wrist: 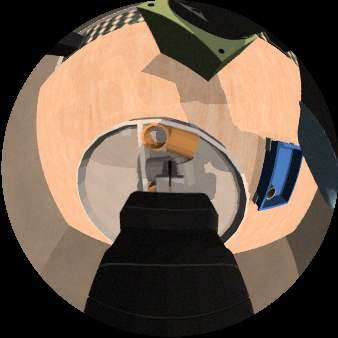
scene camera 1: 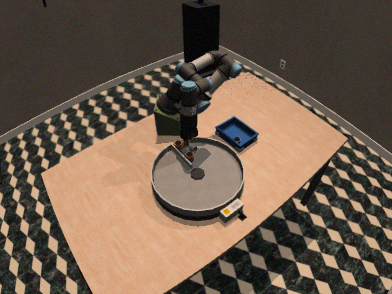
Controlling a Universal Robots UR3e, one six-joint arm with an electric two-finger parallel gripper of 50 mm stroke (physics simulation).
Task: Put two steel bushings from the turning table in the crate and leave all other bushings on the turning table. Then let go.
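Seen in the pictures: gripper, fingertip midpoint: (wrist: 169,167) (scene camera 1: 186,145); arm's base at its link origin: (scene camera 1: 167,106).
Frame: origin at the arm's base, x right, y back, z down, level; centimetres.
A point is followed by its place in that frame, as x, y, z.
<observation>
My gripper (scene camera 1: 185,144) @(5.1, -26.1, 4.4) (wrist: 169,172) @(5.1, -26.1, 4.4) is shut with its fingers pressed together and nothing between them. It hangs low over the back left of the round grey turning table (scene camera 1: 224,186) @(3.0, -53.1, 8.8) (wrist: 82,176) @(27.2, -32.3, 8.3). An orange bushing (scene camera 1: 178,143) (wrist: 172,141) lies just beyond the fingertips. A second orange bushing (scene camera 1: 189,156) @(6.1, -30.2, 8.1) (wrist: 151,188) @(8.4, -31.7, 7.2) stands beside the white divider bar (scene camera 1: 181,154) (wrist: 138,138), partly hidden in the wrist view. A grey shape (wrist: 153,163) @(7.6, -26.2, 5.7) sits close by the fingertips; I cannot tell whether it is a steel bushing. One steel bushing (scene camera 1: 237,139) @(-22.6, -32.1, 11.5) (wrist: 271,192) @(-22.8, -33.6, 10.8) stands in the blue crate (scene camera 1: 224,125) @(-23.4, -20.1, 11.0) (wrist: 264,170) @(-18.2, -28.1, 12.7).
The crate stands on the wooden table (scene camera 1: 282,116) @(-61.6, -31.3, 14.1) to the right of the turning table. The arm's green base block (scene camera 1: 165,123) @(5.1, -5.9, 5.3) (wrist: 189,47) @(3.2, -7.3, 5.4) is behind the turning table. A control box (scene camera 1: 231,207) @(7.5, -63.7, 8.3) sits at its front rim. A dark hub (scene camera 1: 197,174) @(9.2, -41.3, 8.0) marks its middle.
</observation>
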